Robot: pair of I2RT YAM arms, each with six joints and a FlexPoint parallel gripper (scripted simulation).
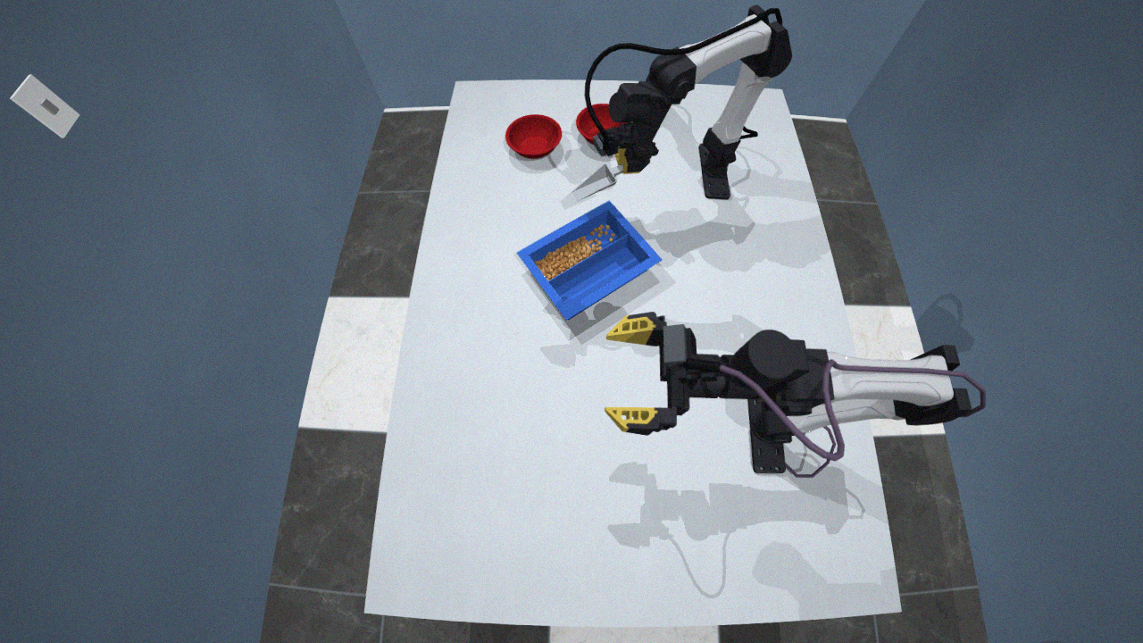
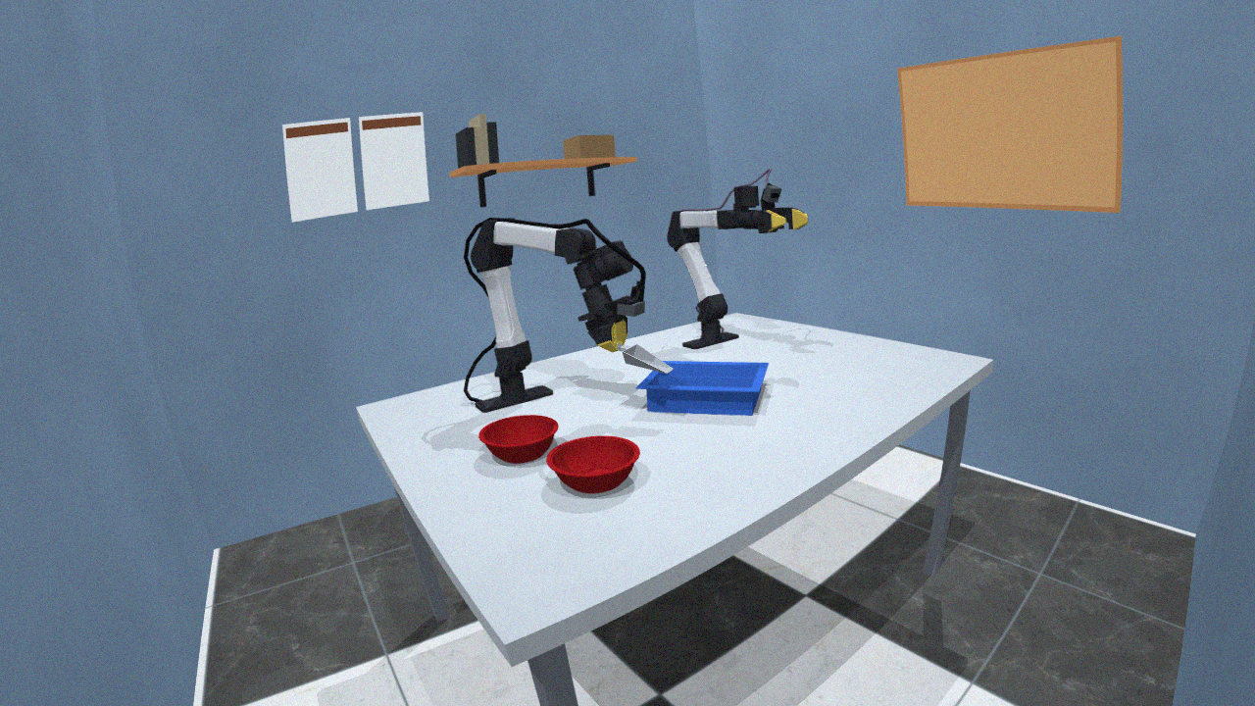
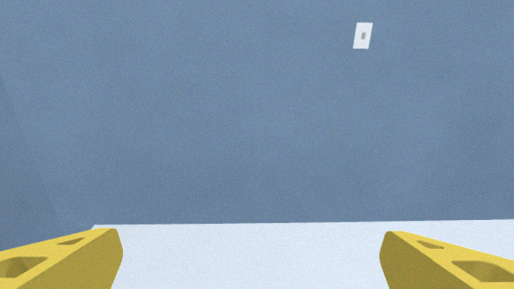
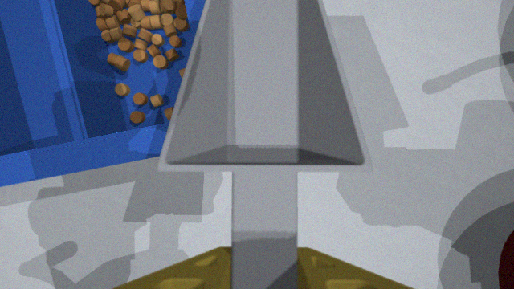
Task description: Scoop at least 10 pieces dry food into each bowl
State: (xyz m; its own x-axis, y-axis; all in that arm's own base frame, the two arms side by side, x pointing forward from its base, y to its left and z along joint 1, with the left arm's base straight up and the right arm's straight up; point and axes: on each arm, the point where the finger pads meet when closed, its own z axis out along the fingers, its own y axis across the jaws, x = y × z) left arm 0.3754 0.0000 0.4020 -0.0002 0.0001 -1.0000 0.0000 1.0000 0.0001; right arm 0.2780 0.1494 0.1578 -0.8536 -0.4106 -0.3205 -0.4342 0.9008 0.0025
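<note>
Right now my right hand is 4 cm short of the grey scoop, 2 cm to the right of it and 2 cm above it. From my right hand the other things lie so: blue box (18 cm to the left, 11 cm below, 9 cm ahead).
</note>
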